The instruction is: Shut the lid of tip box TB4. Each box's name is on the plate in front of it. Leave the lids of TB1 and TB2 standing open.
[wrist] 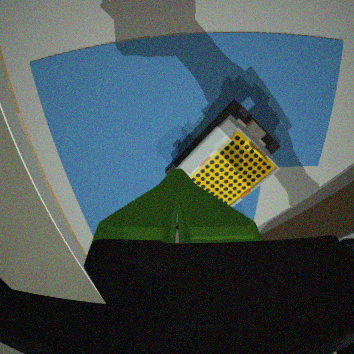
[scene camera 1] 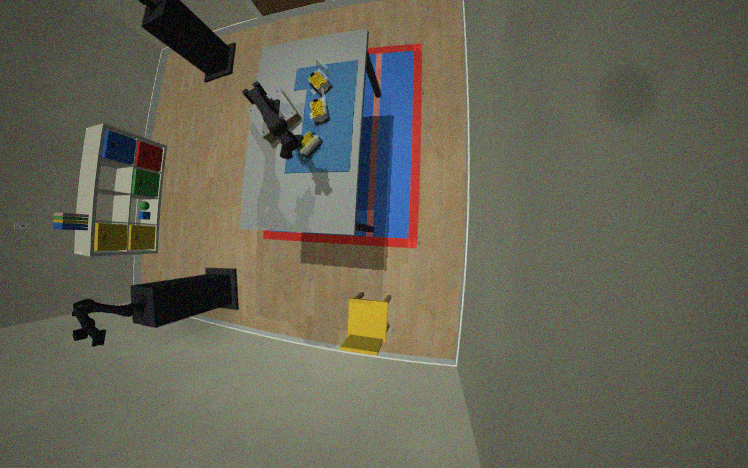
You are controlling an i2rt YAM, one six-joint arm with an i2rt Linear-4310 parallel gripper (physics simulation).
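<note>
A tip box with a yellow dotted rack stands nearest the gripper; its name plate cannot be read, so I cannot confirm that it is TB4. Its pale translucent lid shows along the box's upper-left side in the wrist view and does not cover the yellow rack; its exact angle is unclear. Two more boxes, the middle one and the far one, show yellow racks; their plates are unreadable. My gripper is shut and empty. Its green fingertips overlap the box's lower-left corner in the wrist view; contact cannot be told.
The boxes stand on a blue mat on the grey table. A brown-sided object lies beside the arm. A pale upright panel stands behind the far box.
</note>
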